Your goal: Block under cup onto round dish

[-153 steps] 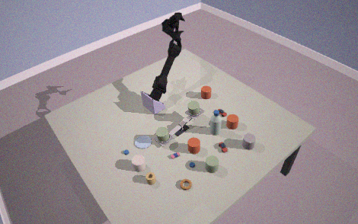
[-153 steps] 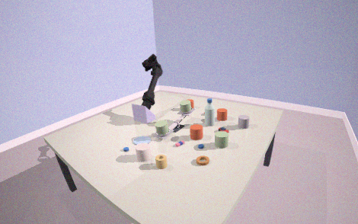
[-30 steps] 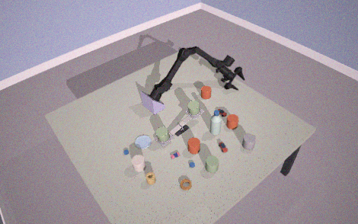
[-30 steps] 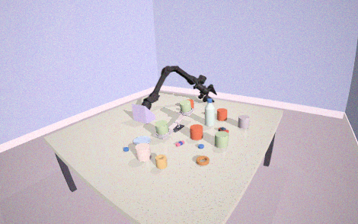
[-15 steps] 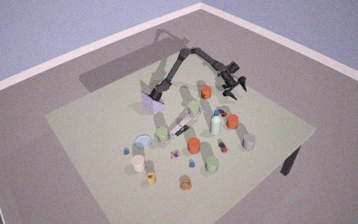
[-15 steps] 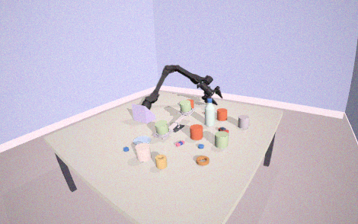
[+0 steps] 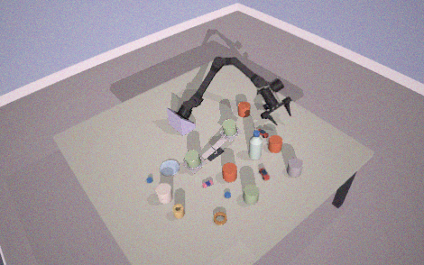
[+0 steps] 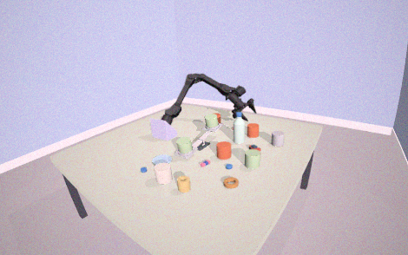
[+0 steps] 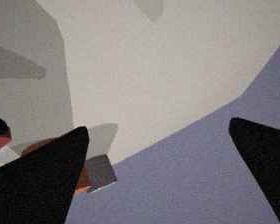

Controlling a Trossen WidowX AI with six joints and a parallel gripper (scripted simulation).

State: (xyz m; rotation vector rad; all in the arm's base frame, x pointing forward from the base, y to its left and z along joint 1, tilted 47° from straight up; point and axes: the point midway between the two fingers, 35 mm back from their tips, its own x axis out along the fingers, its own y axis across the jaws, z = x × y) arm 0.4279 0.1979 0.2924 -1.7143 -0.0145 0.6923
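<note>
Right now my gripper tip is 270 mm to the left of the bottle and 50 mm below it. Round my gripper tip: teal block (530 mm to the right, 190 mm behind, 20 mm below); then pink-and-blue piece (570 mm to the right, 60 mm behind, 50 mm below); then balance (390 mm to the right, 170 mm behind, 20 mm below).
</note>
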